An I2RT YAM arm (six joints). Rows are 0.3 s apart.
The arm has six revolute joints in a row. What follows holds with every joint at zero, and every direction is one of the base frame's.
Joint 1 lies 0.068 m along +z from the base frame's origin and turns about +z.
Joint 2 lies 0.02 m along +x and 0.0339 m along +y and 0.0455 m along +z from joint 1 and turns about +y.
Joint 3 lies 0.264 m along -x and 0.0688 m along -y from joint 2 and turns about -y.
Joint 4 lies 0.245 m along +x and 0.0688 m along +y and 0.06 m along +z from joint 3 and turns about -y.
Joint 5 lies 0.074 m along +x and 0.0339 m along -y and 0.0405 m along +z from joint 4 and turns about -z.
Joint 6 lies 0.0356 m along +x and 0.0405 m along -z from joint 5 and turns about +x.
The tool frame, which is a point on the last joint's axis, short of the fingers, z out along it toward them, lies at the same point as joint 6; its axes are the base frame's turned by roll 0, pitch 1.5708 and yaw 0 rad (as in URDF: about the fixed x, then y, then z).
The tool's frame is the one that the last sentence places.
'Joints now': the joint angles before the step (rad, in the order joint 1, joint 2, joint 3, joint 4, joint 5, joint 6). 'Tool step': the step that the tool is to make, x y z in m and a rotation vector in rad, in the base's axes. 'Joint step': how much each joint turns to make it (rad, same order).
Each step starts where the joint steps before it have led.
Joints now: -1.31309, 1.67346, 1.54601, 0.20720, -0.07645, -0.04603
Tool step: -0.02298, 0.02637, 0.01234, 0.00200, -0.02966, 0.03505
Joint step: -0.04890, -0.11164, -0.07169, -0.03077, -0.08119, 0.03653
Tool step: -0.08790, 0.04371, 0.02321, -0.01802, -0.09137, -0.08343
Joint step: -0.25770, -0.17799, -0.08758, -0.03836, -0.16282, 0.11217
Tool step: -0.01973, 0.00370, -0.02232, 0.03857, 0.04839, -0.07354
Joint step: -0.06155, -0.02637, -0.08882, 0.01065, 0.00604, -0.05509
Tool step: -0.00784, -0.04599, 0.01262, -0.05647, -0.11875, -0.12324
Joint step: 0.00613, 0.17654, 0.17298, 0.07366, 0.14388, 0.11027
